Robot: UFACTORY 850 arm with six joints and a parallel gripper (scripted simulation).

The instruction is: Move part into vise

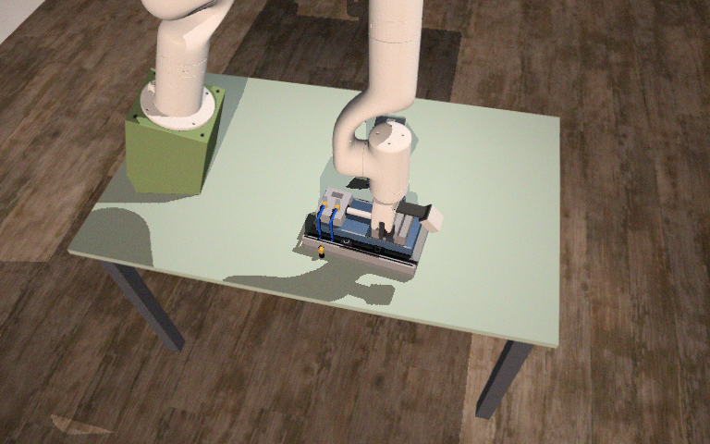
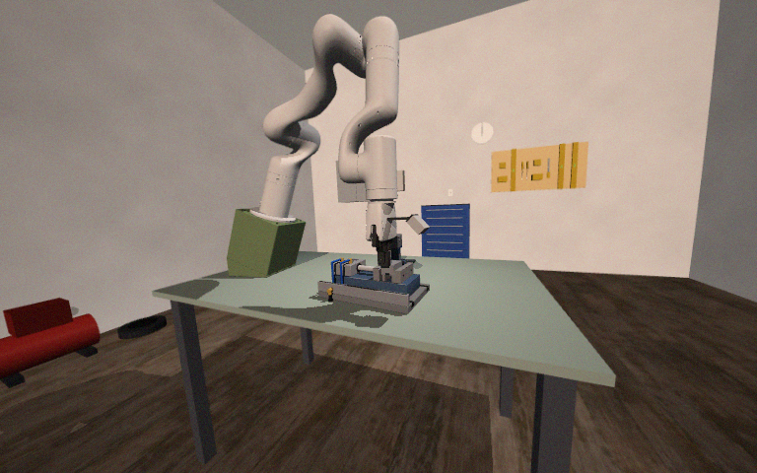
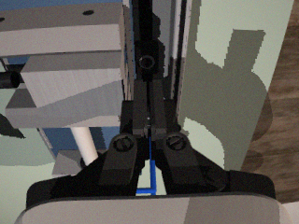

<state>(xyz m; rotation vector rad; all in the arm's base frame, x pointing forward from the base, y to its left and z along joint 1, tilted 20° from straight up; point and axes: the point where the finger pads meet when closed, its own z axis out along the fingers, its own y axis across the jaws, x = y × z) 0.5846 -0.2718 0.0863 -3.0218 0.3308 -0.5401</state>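
Now: hand 1 cm short of the part, 4 cm to the right of it and 4 cm above it. The rest, counted from my hand: fixed jaw 4 cm ahead, 6 cm to the left, 5 cm below; moving jaw 2 cm behind, 7 cm to the left, 5 cm below; work stop 2 cm ahead, 11 cm to the left, 4 cm below.
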